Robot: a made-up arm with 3 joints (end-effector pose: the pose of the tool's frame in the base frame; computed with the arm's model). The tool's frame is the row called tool.
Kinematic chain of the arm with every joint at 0, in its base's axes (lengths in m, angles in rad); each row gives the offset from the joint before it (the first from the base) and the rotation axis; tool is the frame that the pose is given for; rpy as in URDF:
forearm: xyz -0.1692 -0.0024 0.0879 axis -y
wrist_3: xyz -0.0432 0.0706 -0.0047 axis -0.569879 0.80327 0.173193
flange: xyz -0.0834 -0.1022 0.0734 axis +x
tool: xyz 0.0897 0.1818 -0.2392 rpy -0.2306 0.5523 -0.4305
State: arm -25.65 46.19 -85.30
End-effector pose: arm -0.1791 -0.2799 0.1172 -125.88 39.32 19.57
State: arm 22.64 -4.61 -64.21
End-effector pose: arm -0.1139 -0.1613 -0.1156 -54.26 -2.34 -50.94
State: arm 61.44 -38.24 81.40
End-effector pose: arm -0.4444 0.1459 0.0680 62.44 -37.76 71.34
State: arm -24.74 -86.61 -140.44
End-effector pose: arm -0.3398 -0.2608 -0.1242 -76.05 19.75 -98.35
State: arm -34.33 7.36 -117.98
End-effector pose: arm -0.1619 -0.3274 0.1412 -132.23 17.88 -2.94
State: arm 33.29 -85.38 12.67
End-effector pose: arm -0.1818 0.2033 0.1701 65.00 -58.87 10.65
